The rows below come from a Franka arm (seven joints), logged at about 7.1 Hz.
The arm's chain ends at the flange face. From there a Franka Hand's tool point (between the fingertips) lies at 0.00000 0.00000 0.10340 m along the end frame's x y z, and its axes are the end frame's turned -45 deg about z.
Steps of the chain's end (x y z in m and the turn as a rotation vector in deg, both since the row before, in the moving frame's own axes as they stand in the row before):
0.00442, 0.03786, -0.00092, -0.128, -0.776, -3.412
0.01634, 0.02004, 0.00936, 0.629, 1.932, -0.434
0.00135, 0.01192, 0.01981, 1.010, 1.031, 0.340
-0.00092, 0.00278, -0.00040, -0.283, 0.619, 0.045
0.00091, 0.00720, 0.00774, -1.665, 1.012, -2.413
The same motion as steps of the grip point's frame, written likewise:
-0.02482, 0.02910, -0.00093, 0.458, -0.639, -3.412
0.00066, 0.02737, 0.00929, -0.921, 1.811, -0.434
-0.00487, 0.00942, 0.01978, -0.015, 1.443, 0.340
-0.00219, 0.00247, -0.00041, -0.638, 0.238, 0.045
-0.00521, 0.00917, 0.00768, -1.893, -0.462, -2.413

